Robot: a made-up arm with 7 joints. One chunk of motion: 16 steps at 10 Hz.
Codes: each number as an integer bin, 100 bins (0 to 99) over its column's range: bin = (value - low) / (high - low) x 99, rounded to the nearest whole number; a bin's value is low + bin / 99 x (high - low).
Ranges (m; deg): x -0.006..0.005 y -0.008..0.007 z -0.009..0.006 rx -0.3..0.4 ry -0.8..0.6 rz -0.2..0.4
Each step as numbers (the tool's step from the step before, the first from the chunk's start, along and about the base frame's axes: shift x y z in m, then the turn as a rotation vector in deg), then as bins.
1 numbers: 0.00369 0.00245 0.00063 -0.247 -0.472 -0.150
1 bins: 87 69 64 7 23 8
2 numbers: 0.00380 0.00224 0.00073 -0.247 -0.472 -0.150
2 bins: 88 68 64 7 23 8
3 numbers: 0.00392 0.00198 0.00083 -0.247 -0.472 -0.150
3 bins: 89 66 65 7 23 8
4 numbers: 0.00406 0.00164 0.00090 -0.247 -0.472 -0.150
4 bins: 91 64 65 7 23 8
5 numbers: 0.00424 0.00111 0.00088 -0.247 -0.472 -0.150
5 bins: 92 60 65 7 23 8
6 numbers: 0.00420 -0.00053 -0.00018 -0.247 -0.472 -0.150
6 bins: 92 49 58 7 23 8
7 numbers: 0.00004 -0.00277 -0.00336 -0.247 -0.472 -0.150
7 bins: 54 35 37 7 23 8
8 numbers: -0.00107 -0.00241 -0.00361 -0.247 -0.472 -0.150
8 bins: 44 37 36 7 23 8
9 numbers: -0.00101 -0.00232 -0.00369 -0.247 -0.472 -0.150
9 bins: 45 37 35 7 23 8
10 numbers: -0.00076 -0.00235 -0.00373 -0.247 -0.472 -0.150
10 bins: 47 37 35 7 23 8
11 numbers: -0.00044 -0.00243 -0.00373 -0.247 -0.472 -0.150
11 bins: 50 37 35 7 23 8
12 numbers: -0.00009 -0.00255 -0.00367 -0.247 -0.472 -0.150
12 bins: 53 36 35 7 23 8
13 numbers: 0.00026 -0.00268 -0.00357 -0.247 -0.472 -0.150
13 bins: 56 35 36 7 23 8
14 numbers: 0.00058 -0.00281 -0.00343 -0.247 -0.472 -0.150
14 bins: 59 34 37 7 23 8
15 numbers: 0.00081 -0.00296 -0.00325 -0.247 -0.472 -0.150
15 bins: 61 33 38 7 23 8
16 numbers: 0.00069 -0.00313 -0.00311 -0.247 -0.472 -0.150
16 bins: 60 32 39 7 23 8
